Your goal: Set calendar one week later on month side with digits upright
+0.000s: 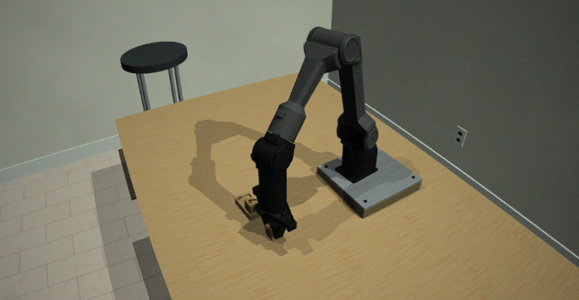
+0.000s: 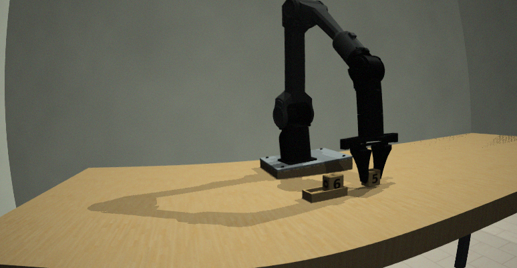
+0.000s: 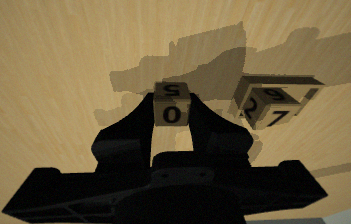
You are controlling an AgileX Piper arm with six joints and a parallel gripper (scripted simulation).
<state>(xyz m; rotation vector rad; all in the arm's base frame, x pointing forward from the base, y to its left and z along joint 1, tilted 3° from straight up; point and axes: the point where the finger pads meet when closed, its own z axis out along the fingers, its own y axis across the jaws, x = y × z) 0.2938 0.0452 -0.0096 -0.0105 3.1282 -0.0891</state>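
My hand is 110 mm to the left of the small wooden tray and 10 mm above it.
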